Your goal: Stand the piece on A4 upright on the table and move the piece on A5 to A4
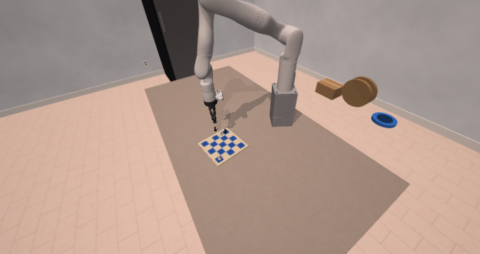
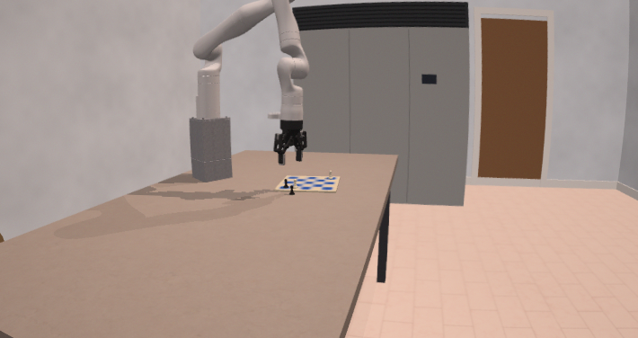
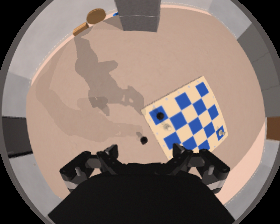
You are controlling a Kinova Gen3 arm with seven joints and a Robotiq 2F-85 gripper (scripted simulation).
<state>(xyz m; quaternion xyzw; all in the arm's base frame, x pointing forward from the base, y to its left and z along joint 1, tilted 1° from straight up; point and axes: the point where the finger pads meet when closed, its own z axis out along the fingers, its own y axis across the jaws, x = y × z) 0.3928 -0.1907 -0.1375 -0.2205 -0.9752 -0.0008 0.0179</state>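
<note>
Right now the cream chessboard is 40 mm ahead of my hand, 130 mm to the left of it and 110 mm below it.
</note>
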